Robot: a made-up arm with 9 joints.
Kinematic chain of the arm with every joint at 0, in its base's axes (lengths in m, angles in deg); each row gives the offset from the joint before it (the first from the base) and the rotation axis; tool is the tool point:
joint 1: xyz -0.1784 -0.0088 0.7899 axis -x
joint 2: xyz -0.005 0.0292 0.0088 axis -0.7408 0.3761 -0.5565
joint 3: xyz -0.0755 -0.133 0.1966 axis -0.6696 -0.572 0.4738
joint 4: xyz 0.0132 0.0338 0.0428 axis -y
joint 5: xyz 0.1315 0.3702 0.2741 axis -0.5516 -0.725 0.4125
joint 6: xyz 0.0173 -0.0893 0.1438 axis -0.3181 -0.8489 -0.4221
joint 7: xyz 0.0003 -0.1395 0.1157 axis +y
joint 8: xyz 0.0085 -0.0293 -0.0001 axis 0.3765 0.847 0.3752
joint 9: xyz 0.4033 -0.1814 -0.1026 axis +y
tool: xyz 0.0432 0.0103 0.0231
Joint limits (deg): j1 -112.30..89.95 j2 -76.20..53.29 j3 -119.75..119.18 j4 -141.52..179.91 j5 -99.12..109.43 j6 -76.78..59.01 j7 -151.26..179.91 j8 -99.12..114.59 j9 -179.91..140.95
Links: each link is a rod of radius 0.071 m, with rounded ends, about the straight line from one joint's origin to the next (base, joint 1, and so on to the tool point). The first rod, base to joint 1, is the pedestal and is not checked.
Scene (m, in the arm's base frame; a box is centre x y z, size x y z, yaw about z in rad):
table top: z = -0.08
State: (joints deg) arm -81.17 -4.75 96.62 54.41 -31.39 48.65 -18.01 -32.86 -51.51
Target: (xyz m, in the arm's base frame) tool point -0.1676 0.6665 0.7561
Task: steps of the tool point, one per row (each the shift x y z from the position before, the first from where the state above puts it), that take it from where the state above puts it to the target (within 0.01 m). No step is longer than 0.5 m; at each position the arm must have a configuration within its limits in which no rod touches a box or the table.
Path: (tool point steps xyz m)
1: 0.1400 0.3788 -0.2457
2: 0.2475 0.4098 0.0455
3: 0.2687 0.2349 0.2960
4: 0.2038 -0.0420 0.3632

